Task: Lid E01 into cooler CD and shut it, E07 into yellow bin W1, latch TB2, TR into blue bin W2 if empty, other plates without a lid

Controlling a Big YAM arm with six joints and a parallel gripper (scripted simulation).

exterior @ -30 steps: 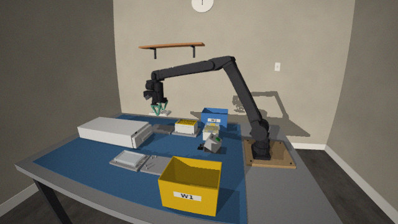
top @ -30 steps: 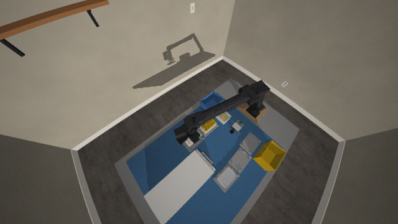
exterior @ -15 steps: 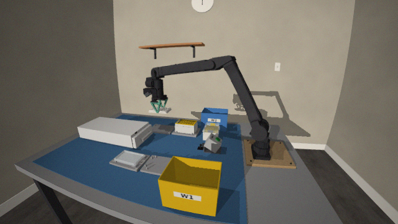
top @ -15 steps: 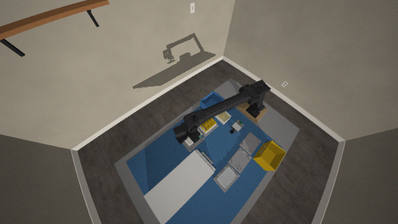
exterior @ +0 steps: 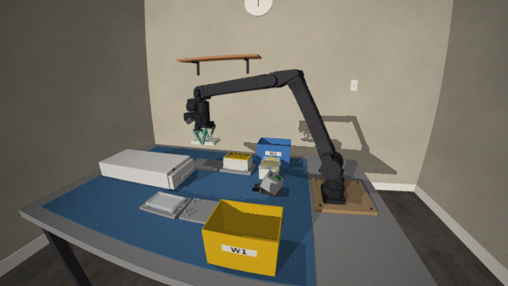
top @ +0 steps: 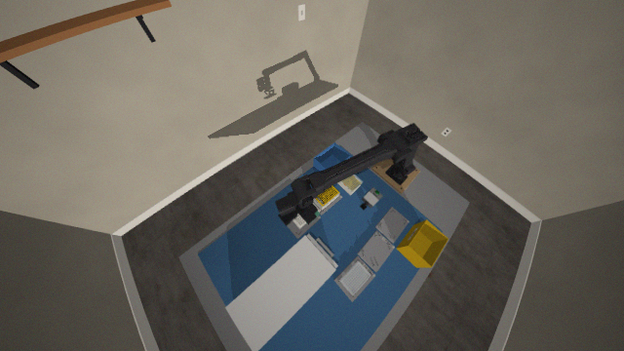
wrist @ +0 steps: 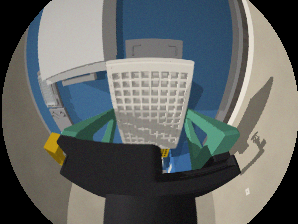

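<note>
Now: hand 340 mm past the yellow bin W1, 500 mm to the right of it and 110 mm above it. Round my hand: grey plate lid: 120 mm ahead, 180 mm to the left, 120 mm below; then tip rack TR: 170 mm behind, 20 mm to the right, 90 mm below; then white plate: right at my hand.
</note>
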